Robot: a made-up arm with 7 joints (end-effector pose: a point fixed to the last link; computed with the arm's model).
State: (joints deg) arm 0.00 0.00 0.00 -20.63 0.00 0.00 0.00
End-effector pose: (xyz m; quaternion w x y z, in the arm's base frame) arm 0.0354 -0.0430 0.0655 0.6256 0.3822 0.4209 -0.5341
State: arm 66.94 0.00 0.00 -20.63 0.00 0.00 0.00
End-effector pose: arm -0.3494 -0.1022 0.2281 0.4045 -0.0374 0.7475 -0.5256
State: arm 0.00 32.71 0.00 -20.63 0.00 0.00 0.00
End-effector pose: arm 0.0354 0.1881 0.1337 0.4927 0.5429 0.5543 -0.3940
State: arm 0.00 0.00 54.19 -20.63 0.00 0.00 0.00
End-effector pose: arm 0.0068 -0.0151 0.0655 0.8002 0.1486 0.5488 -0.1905
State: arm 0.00 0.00 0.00 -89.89 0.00 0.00 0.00
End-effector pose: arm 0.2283 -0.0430 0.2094 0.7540 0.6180 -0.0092 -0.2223
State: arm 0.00 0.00 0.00 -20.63 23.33 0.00 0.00
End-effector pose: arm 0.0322 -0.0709 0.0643 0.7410 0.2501 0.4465 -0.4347
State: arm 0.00 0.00 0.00 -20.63 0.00 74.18 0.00
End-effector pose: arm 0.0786 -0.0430 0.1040 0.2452 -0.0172 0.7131 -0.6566
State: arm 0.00 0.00 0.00 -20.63 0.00 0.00 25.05
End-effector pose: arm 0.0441 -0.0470 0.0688 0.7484 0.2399 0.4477 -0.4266
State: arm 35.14 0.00 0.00 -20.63 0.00 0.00 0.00
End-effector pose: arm -0.1931 -0.0544 0.0969 0.5322 0.1694 0.6182 -0.5530
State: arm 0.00 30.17 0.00 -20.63 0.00 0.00 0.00
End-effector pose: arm 0.0354 0.1720 0.1238 0.5046 0.5319 0.5454 -0.4062
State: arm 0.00 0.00 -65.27 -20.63 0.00 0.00 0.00
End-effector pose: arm 0.0239 -0.0889 0.0655 0.2388 0.5489 0.1484 -0.7872
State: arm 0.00 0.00 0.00 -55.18 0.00 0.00 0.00
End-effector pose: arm 0.1540 -0.0430 0.1072 0.7224 0.5236 0.2162 -0.3965
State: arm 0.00 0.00 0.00 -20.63 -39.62 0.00 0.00
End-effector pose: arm 0.0627 -0.0061 0.0758 0.3736 0.5678 0.3386 -0.6507
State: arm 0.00 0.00 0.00 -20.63 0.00 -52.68 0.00
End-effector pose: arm 0.0465 -0.0430 0.0244 0.7475 0.5795 0.0996 -0.3091
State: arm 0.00 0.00 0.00 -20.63 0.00 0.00 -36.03
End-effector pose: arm 0.0274 -0.0313 0.0625 0.3987 0.5535 0.3479 -0.6431
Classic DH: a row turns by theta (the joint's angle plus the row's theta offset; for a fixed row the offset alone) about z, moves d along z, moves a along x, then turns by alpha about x. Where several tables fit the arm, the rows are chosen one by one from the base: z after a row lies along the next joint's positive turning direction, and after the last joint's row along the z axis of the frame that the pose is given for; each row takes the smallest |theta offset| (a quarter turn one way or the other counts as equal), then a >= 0, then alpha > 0; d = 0 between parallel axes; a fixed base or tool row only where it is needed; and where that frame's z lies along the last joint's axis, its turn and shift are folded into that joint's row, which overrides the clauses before.
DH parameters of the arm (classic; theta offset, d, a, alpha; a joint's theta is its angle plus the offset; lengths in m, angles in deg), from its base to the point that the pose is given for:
base (fixed): 0 0.4829 -0.0261 -70
joint 1: -90 -0.0374 0.0248 -90
joint 2: 70 0.0199 0.0134 90
joint 3: 90 -0.2163 0.0338 -90
joint 4: 0 -0.0081 -0.0014 90
joint 5: 0 -0.2261 -0.0251 -90
joint 6: 0 0.041 -0.0271 90
joint 7: 14.23 0.0208 -0.0179 73.2
tool (fixed): -109.66 0.0156 0 0

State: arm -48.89 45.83 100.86 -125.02 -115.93 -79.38 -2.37
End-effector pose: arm -0.1266 0.1408 0.5493 0.2841 -0.7292 -0.5712 -0.2476
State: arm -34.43 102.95 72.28 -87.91 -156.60 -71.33 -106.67
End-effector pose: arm -0.0529 0.0293 0.8090 0.8294 0.2434 -0.3740 0.3362
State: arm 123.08 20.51 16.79 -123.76 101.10 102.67 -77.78
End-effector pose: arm -0.2623 0.0463 0.3722 0.6259 -0.1410 0.1395 -0.7543
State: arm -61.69 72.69 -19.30 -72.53 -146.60 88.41 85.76
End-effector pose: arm 0.2949 0.0621 0.6118 0.1263 -0.5938 0.1499 -0.7804
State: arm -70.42 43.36 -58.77 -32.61 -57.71 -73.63 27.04
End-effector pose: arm 0.4186 0.0273 0.4855 0.2095 -0.7559 0.3134 0.5352
